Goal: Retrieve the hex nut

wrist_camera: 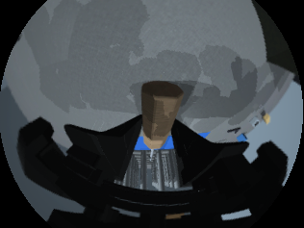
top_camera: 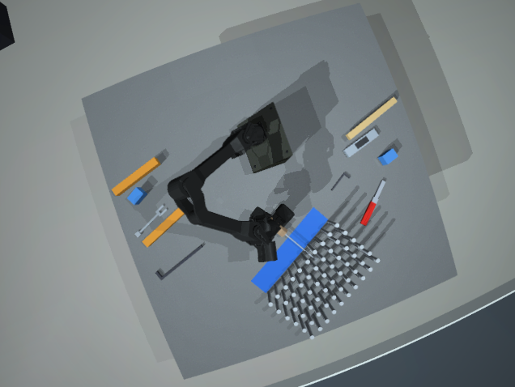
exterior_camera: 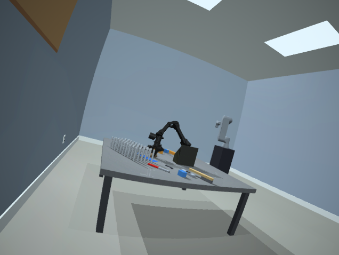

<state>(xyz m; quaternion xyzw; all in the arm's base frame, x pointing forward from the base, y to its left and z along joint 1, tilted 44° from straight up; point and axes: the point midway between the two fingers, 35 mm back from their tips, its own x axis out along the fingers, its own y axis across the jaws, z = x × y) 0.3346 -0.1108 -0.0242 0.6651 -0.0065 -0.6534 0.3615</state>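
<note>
Now: the wooden-handled screwdriver 9 cm ahead of my gripper tip and 5 cm to the left of it. Also, from my gripper tip: grey block: 19 cm behind, 45 cm to the left; blue taped strip: 11 cm ahead, 1 cm to the left, 1 cm below; red-handled tool: 6 cm ahead, 41 cm to the left, 1 cm below.
</note>
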